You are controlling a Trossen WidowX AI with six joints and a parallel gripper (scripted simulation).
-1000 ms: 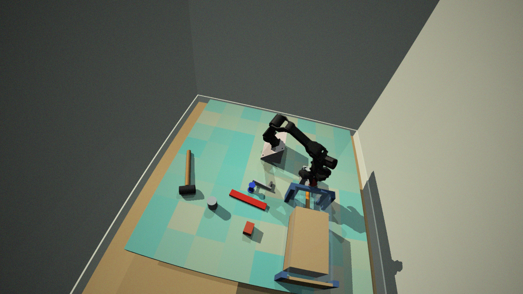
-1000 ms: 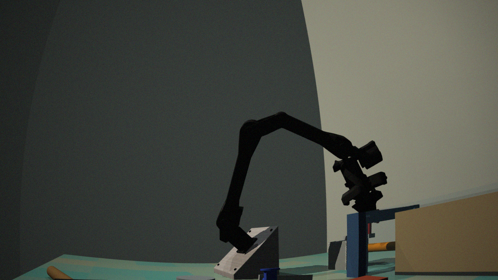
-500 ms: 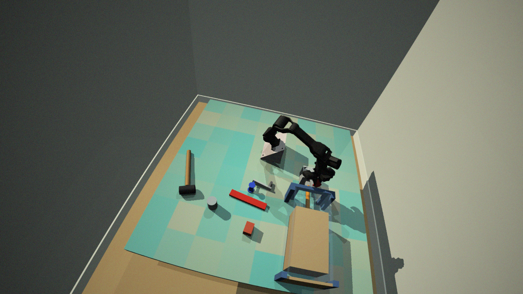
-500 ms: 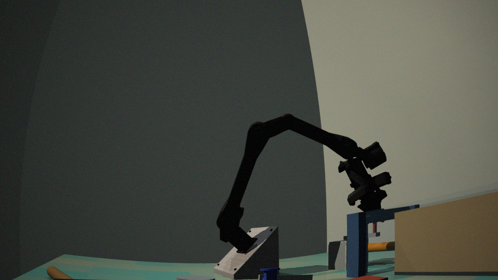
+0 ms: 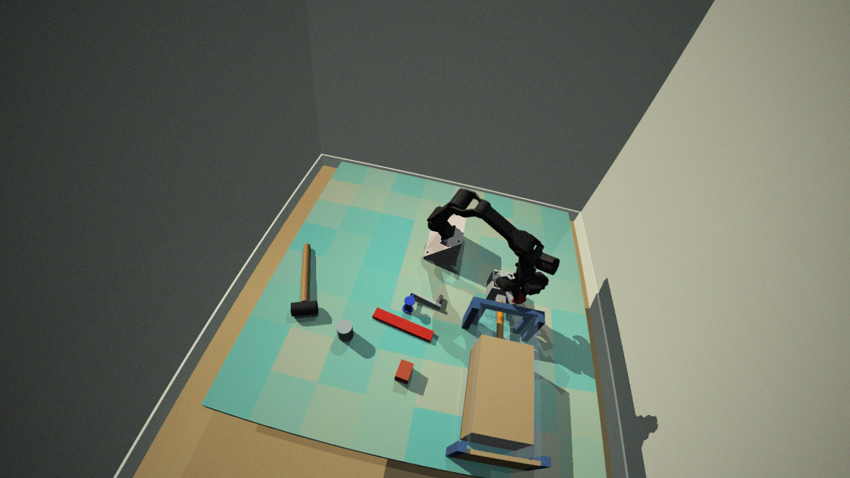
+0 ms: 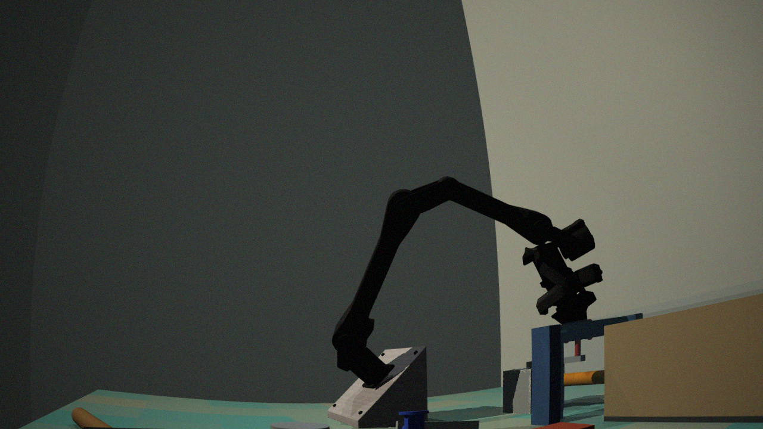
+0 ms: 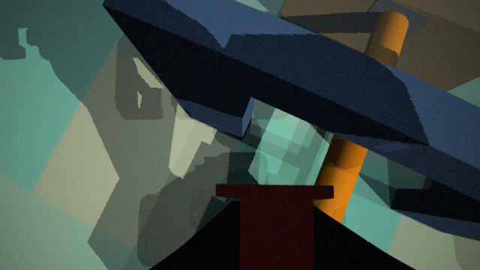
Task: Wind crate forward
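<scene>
My gripper tip is now 50 mm past the winch handle, 20 mm to the left of it and 30 mm above it. Round my gripper tip: red knob 20 mm behind, 10 mm to the right; then blue steel frame 50 mm ahead, 40 mm to the right, 30 mm below; then grey winch 120 mm behind, 60 mm to the right, 100 mm below.
</scene>
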